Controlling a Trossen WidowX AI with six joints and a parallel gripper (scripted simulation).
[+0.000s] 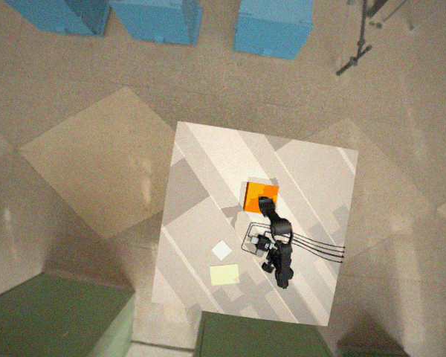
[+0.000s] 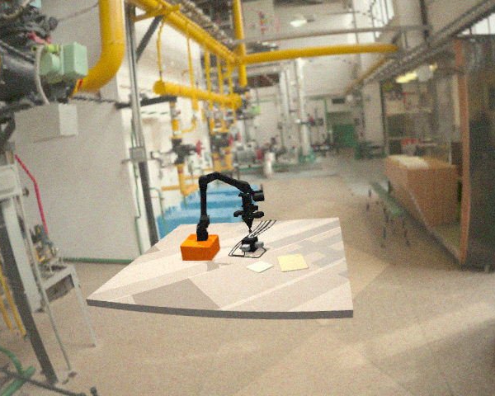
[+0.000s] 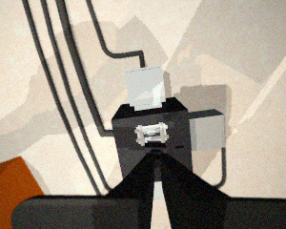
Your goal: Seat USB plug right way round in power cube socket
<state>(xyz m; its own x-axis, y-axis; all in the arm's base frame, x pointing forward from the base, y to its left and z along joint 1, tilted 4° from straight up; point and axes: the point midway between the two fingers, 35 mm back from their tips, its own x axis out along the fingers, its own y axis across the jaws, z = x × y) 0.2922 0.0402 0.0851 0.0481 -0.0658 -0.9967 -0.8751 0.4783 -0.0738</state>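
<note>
Right now my gripper tip is 20 mm above the USB plug. Round my gripper tip: cream card 230 mm ahead, 270 mm to the right, 130 mm below.
</note>
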